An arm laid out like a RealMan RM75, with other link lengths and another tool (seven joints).
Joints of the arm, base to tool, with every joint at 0 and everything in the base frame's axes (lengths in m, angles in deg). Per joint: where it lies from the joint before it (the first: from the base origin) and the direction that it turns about. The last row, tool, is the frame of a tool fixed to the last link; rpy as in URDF.
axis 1: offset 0 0 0.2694 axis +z
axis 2: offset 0 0 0 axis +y
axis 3: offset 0 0 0.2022 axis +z
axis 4: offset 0 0 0 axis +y
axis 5: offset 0 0 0.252 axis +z
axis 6: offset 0 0 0 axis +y
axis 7: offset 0 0 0.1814 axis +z
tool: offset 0.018 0.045 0.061 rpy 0 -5.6 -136.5
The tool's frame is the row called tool.
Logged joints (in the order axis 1, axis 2, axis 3, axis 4, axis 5, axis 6, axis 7), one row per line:
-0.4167 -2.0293 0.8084 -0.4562 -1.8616 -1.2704 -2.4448
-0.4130 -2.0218 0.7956 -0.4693 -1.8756 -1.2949 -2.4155
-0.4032 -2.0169 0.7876 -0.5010 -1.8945 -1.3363 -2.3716
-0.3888 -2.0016 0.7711 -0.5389 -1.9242 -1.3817 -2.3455
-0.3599 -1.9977 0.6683 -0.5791 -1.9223 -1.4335 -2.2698
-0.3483 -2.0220 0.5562 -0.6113 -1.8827 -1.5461 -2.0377
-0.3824 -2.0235 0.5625 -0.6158 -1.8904 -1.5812 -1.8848
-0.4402 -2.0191 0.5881 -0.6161 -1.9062 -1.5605 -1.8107
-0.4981 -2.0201 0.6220 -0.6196 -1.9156 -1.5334 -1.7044
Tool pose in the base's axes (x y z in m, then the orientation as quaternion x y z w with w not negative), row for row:
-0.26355 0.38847 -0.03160 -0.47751 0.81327 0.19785 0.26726
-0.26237 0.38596 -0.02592 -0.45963 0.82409 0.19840 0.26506
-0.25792 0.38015 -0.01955 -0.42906 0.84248 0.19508 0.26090
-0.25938 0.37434 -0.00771 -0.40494 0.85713 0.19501 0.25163
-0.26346 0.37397 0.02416 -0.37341 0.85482 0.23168 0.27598
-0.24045 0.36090 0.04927 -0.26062 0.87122 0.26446 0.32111
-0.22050 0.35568 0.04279 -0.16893 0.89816 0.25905 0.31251
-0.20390 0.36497 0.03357 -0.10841 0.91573 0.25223 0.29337
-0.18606 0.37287 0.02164 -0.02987 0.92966 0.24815 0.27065
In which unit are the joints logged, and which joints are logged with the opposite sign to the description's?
The joints are logged in radians. Opposite sign: axis 4, axis 5, axis 6.
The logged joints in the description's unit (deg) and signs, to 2 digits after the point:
-23.88 -116.27 46.32 26.14 106.66 72.79 -140.08
-23.66 -115.84 45.58 26.89 107.46 74.19 -138.40
-23.10 -115.56 45.13 28.71 108.55 76.56 -135.88
-22.28 -114.68 44.18 30.88 110.25 79.17 -134.39
-20.62 -114.46 38.29 33.18 110.14 82.13 -130.05
-19.96 -115.85 31.87 35.02 107.87 88.59 -116.75
-21.91 -115.94 32.23 35.28 108.31 90.60 -107.99
-25.22 -115.69 33.70 35.30 109.22 89.41 -103.75
-28.54 -115.74 35.64 35.50 109.76 87.86 -97.65

